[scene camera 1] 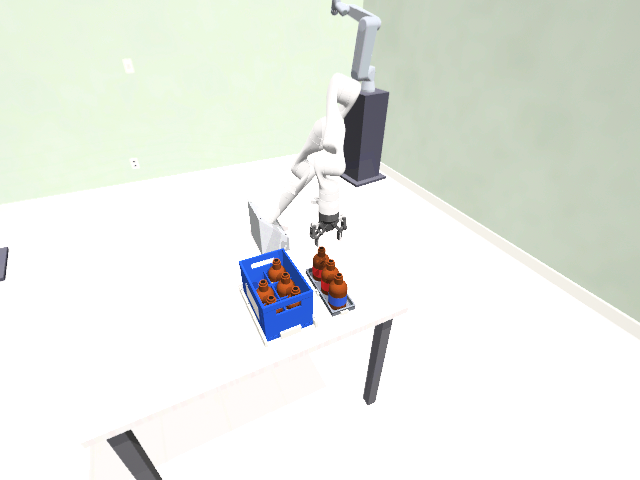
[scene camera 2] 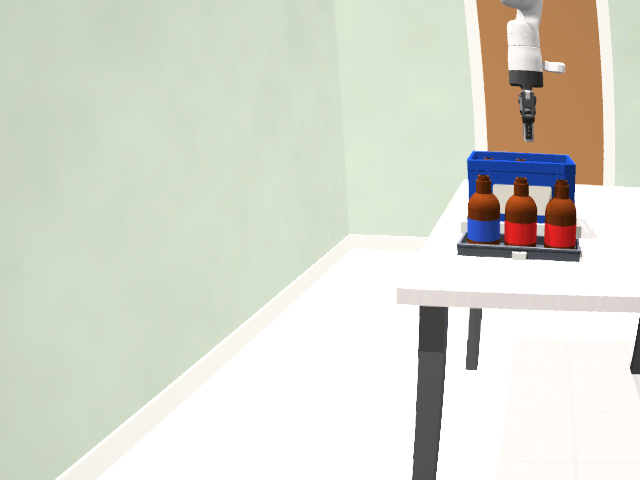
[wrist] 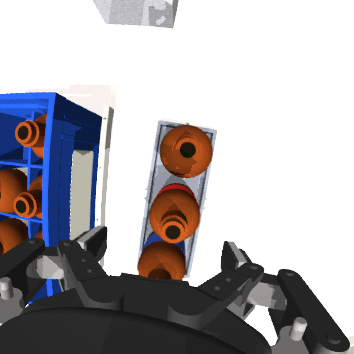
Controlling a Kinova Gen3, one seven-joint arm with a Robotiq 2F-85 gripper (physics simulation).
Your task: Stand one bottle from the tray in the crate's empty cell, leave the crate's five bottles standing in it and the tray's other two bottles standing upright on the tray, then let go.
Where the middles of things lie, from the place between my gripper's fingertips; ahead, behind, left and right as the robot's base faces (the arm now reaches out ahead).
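Labels:
I am looking at where my hand is: it is 2 cm to the right of the red-labelled brown bottle (scene camera 2: 560, 214), 7 cm past it and 16 cm above it.

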